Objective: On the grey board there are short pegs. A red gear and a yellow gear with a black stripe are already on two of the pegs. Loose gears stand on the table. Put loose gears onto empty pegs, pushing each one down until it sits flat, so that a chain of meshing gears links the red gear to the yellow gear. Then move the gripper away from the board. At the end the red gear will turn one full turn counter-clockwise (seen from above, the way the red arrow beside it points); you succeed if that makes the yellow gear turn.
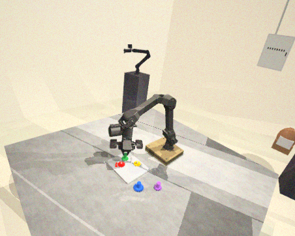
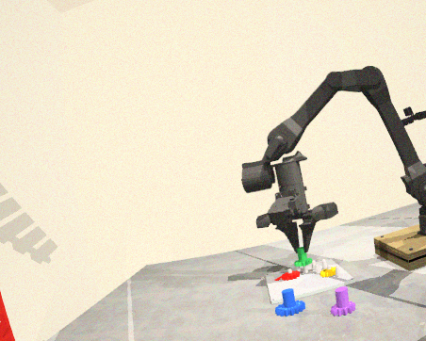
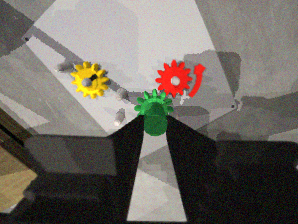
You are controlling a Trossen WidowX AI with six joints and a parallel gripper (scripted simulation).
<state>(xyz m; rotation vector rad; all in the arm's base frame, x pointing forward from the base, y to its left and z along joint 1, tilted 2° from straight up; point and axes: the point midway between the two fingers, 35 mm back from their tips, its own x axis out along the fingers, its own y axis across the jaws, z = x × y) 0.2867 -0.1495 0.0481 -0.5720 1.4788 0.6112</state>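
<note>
Now: the red gear 4 cm below my gripper tip and 4 cm ahead of it. From my gripper tip the other things lie so: red arrow (5 cm below, 5 cm ahead, 2 cm to the right); yellow gear (7 cm to the left, 4 cm below, 3 cm behind); green gear (1 cm below).
</note>
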